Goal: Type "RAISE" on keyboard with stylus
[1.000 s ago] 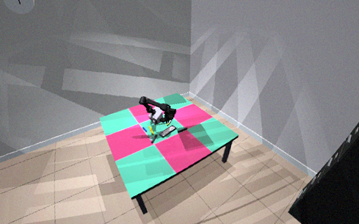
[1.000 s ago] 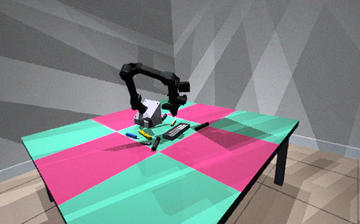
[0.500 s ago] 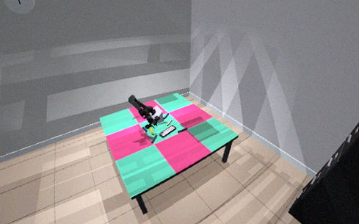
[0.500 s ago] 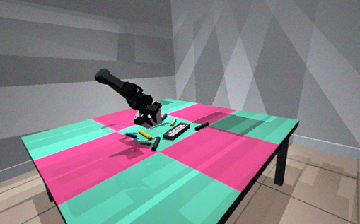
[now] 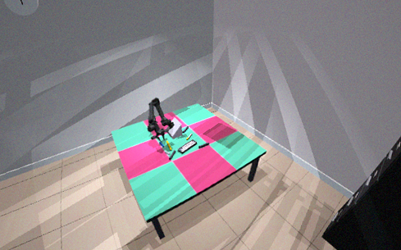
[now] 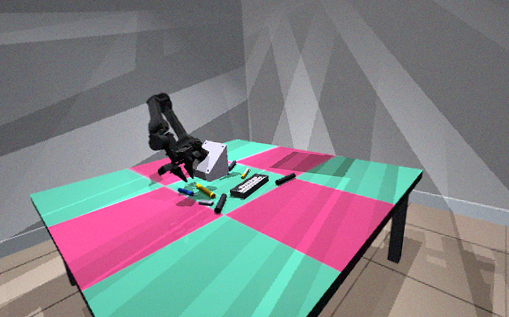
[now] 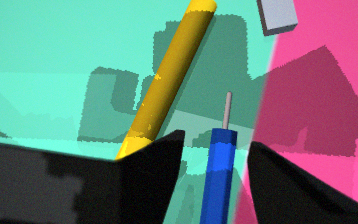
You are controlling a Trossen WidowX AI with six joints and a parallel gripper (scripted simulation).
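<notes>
Now: gripper tip 10 mm to the left of the blue stylus and 60 mm above it. Round my gripper tip: yellow marker: 20 mm ahead, 50 mm to the left, 60 mm below; then white stylus: 10 mm behind, 290 mm to the left, 60 mm below; then grey piece: 120 mm ahead, 60 mm below.
</notes>
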